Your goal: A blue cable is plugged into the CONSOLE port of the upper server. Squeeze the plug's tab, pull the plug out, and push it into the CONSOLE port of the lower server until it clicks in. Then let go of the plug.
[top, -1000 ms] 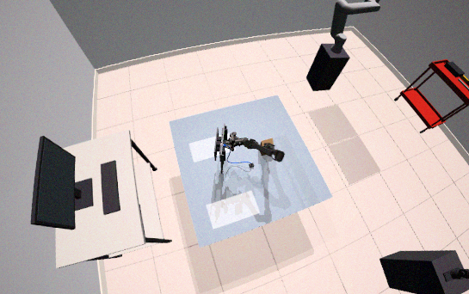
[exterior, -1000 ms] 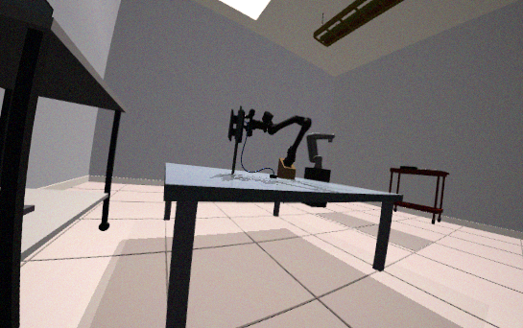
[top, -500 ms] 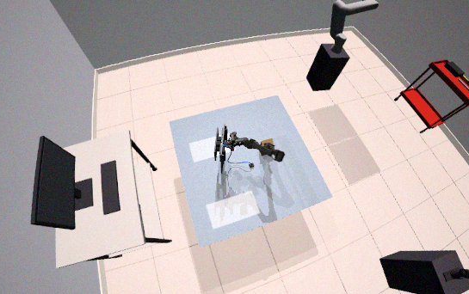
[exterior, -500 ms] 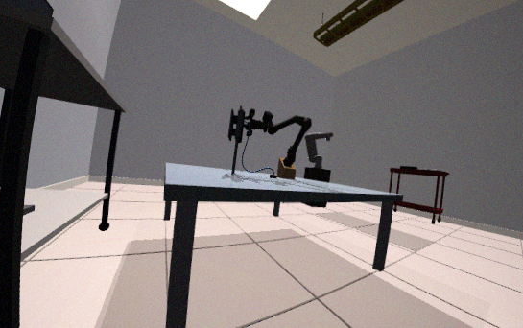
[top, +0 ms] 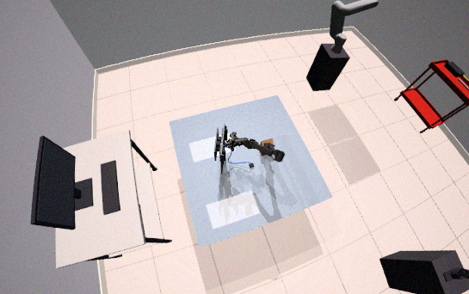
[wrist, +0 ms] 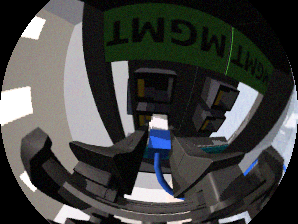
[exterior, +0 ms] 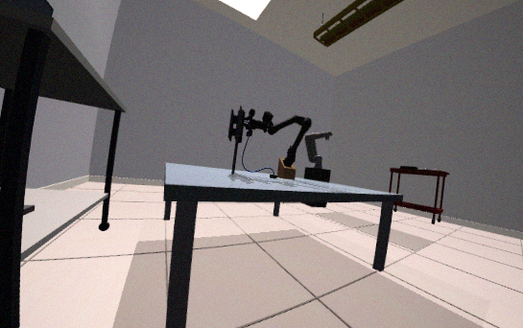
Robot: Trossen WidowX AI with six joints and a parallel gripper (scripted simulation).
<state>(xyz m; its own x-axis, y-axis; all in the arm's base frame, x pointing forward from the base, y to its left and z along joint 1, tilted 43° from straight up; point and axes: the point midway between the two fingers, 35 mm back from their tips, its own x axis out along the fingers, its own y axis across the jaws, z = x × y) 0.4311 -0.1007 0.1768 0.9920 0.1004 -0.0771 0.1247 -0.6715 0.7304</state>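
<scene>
Right now my gripper tip is 10 mm short of the blue plug.
</scene>
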